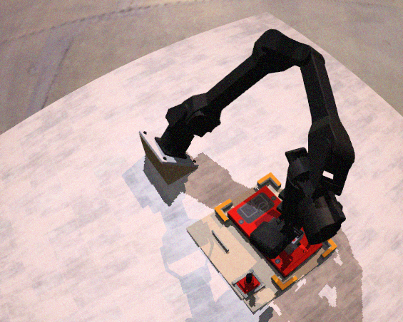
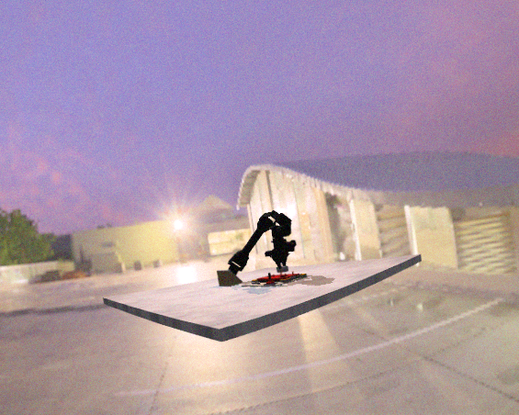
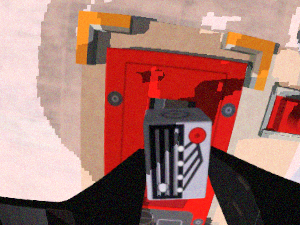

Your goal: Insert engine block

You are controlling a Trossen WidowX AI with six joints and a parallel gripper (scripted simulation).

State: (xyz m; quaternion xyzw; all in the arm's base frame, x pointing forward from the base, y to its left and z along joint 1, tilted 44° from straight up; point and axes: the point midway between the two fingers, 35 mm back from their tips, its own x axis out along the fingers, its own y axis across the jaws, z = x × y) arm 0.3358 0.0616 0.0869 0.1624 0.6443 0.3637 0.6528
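My gripper tip is 10 mm above the grey engine block.
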